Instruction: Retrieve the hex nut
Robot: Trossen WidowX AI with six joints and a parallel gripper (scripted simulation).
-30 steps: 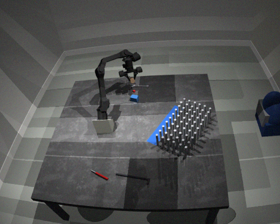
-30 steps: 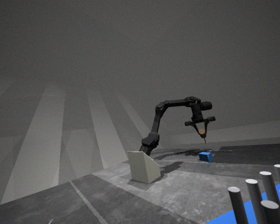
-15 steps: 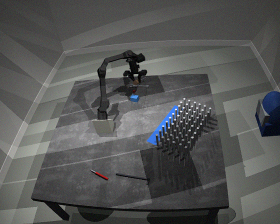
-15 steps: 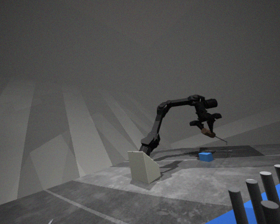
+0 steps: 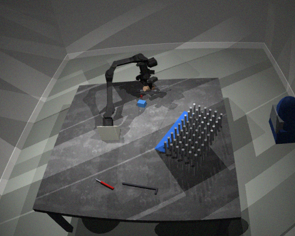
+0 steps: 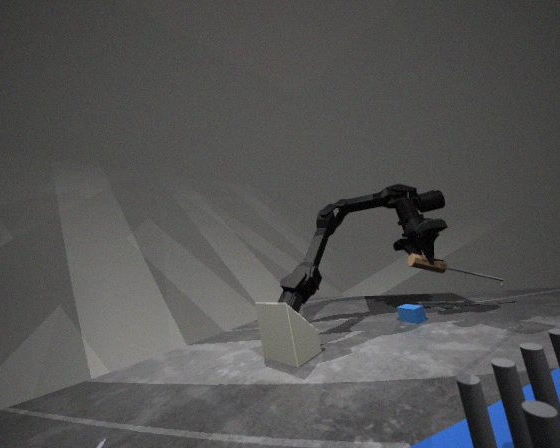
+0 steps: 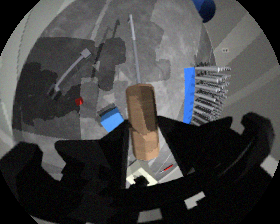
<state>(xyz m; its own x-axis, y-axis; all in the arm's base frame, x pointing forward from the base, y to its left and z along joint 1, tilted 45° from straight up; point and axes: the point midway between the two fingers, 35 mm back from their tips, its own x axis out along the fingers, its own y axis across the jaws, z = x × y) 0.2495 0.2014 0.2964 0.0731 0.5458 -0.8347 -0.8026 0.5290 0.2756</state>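
Now: the blue taped strip 28 cm to the right of my gripper tip, 21 cm ahead of it and 15 cm below it. Also, from my gripper tip: silver wrench 16 cm to the left, 15 cm below, 6 cm behind; small red piece 14 cm below, 10 cm behind, 9 cm to the left; blue cube 13 cm below, 7 cm behind, 2 cm to the right.
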